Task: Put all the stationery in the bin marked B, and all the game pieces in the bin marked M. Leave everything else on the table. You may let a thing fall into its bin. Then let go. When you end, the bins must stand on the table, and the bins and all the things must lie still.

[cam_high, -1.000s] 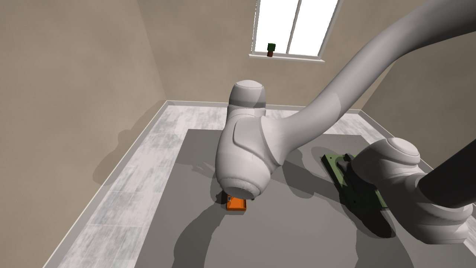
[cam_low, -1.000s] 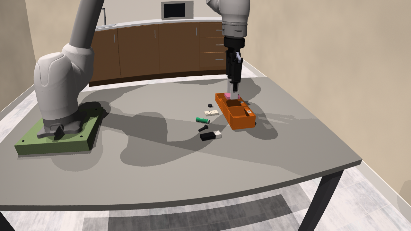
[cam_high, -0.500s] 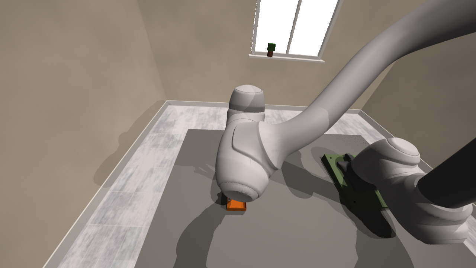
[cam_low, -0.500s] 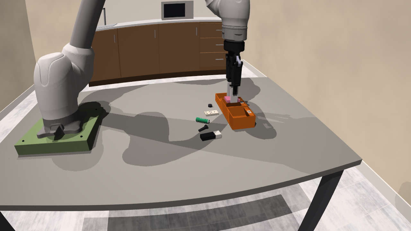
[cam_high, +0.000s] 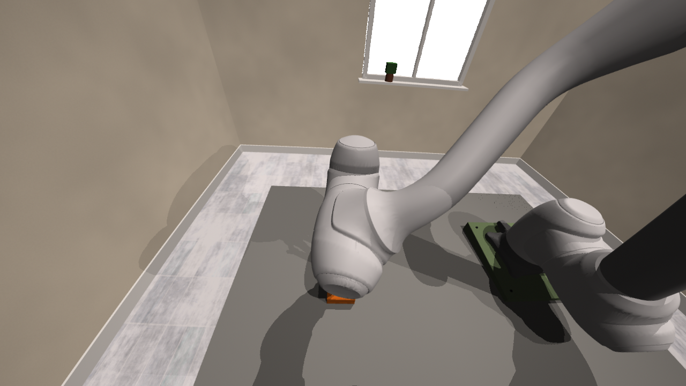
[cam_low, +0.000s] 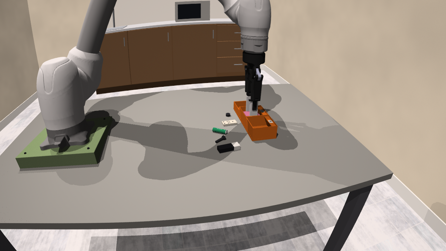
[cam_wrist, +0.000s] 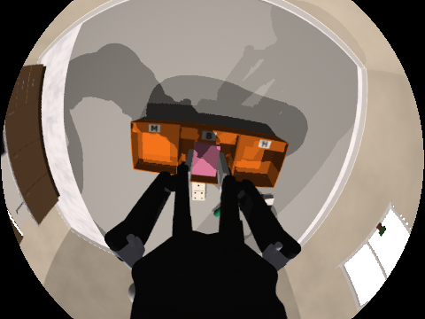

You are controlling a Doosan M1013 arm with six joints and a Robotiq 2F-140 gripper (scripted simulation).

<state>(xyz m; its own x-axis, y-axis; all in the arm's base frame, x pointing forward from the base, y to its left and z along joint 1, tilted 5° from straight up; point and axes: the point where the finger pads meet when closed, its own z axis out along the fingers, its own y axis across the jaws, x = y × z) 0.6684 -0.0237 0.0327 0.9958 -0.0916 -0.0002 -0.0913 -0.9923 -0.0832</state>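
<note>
Now: the orange three-compartment bin 10 mm ahead of my hand and 40 mm below it. Also, from my hand: cream domino (80 mm behind, 10 mm to the left, 60 mm below); small black nut (60 mm behind, 80 mm to the left, 60 mm below); pink sticky-note pad (30 mm below).
</note>
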